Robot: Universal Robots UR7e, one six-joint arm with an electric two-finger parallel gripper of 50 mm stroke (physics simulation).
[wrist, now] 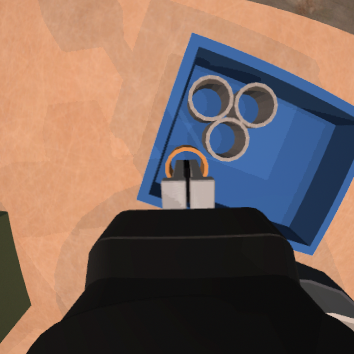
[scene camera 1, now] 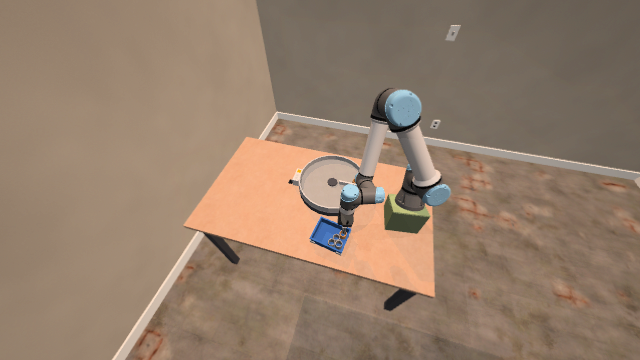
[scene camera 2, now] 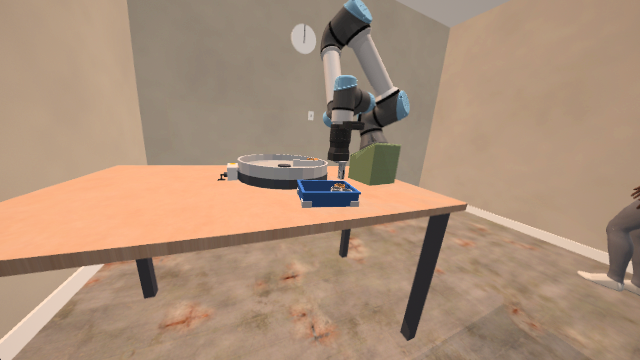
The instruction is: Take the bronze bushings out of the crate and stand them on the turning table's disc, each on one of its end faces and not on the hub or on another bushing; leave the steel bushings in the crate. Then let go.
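Places are measured from the arm's base along level axes (x ahead, y down, z left), in centimetres.
Pixels of known places: gripper, fingertip midpoint: (wrist: 186, 173) (scene camera 1: 343, 231) (scene camera 2: 340, 178); arm's base, origin of the base link: (scene camera 1: 409, 203) (scene camera 2: 374, 150).
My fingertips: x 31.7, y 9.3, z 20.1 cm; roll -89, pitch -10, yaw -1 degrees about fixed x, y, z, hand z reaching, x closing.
Note:
Ahead of a thing's pixels: the offset from my fingertips to its top centre. "spot": to the spot under its first point.
The blue crate @(dz +2.0, dx +6.6, dy +1.6 cm) (scene camera 1: 324, 232) (scene camera 2: 327, 198) (wrist: 167, 117) holds one upright bronze bushing @(dz +0.0, dx +0.1, dy +2.3 cm) (scene camera 1: 343, 234) (scene camera 2: 339, 185) (wrist: 186, 148) in a corner. Three steel bushings stand beside it, among them a left one @(dz +6.3, dx +1.2, dy +2.3 cm) (wrist: 223, 94), a right one @(dz +6.3, dx +5.2, dy +2.3 cm) (wrist: 270, 101) and a nearer one @(dz +3.0, dx +3.2, dy +2.3 cm) (wrist: 241, 141). My gripper (scene camera 1: 345, 229) (scene camera 2: 341, 177) (wrist: 186, 173) is shut and empty, pointing down just above the bronze bushing; its tips cover part of the ring in the wrist view. On the turning table's disc @(dz -32.2, dx +12.8, dy +0.5 cm) (scene camera 1: 317, 194) (scene camera 2: 265, 163), bronze @(dz -34.0, dx -1.6, dy -2.4 cm) (scene camera 1: 354, 180) (scene camera 2: 312, 159) shows behind a divider, partly hidden; number and pose are unclear.
The dark hub @(dz -32.2, dx +12.8, dy +0.5 cm) (scene camera 1: 332, 182) (scene camera 2: 284, 165) is at the disc's centre. A pale divider @(spot: dz -31.8, dx +3.9, dy -1.9 cm) (scene camera 1: 346, 182) (scene camera 2: 304, 162) runs from near it towards the raised rim @(spot: dz -12.3, dx +19.3, dy +0.7 cm) (scene camera 2: 280, 174). A small white box @(spot: dz -32.3, dx +36.0, dy +0.9 cm) (scene camera 1: 297, 175) (scene camera 2: 232, 171) adjoins the turning table. The green arm base (scene camera 1: 406, 219) (scene camera 2: 382, 165) stands right.

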